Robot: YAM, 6 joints.
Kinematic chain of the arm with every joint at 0, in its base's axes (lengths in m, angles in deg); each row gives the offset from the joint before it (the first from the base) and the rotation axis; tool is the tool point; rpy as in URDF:
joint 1: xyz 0 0 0.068 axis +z
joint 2: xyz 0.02 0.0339 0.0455 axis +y
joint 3: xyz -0.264 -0.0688 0 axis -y
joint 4: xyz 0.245 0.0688 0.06 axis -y
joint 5: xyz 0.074 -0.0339 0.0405 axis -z
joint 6: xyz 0.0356 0 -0.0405 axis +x
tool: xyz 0 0 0 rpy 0 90 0
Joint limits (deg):
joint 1: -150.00..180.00
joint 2: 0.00..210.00
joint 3: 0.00..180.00
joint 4: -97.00..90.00
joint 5: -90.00..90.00
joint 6: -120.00..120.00
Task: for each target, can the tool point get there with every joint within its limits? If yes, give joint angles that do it. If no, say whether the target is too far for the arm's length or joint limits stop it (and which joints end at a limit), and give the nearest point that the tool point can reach.
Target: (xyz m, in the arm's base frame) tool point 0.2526 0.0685 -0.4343
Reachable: no: joint limits stop it (at a limit: joint 2) | nearest point 0.2510 0.0681 -0.3802 | short by 0.054 m
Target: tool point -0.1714 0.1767 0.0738
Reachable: yes | joints 139.98 114.39 50.83 -54.67 44.82 31.62
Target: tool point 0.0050 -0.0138 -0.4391
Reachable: no: joint limits stop it (at a limit: joint 2) | nearest point 0.0248 -0.0684 -0.3347 | short by 0.119 m
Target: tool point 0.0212 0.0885 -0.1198
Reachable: yes | joints 80.28 167.65 42.23 -24.11 9.63 -82.67
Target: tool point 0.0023 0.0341 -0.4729
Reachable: no: joint limits stop it (at a limit: joint 2) | nearest point 0.0063 0.0940 -0.3457 | short by 0.141 m
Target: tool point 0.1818 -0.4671 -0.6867
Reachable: no: too far | nearest point 0.1366 -0.3509 -0.3570 | short by 0.353 m
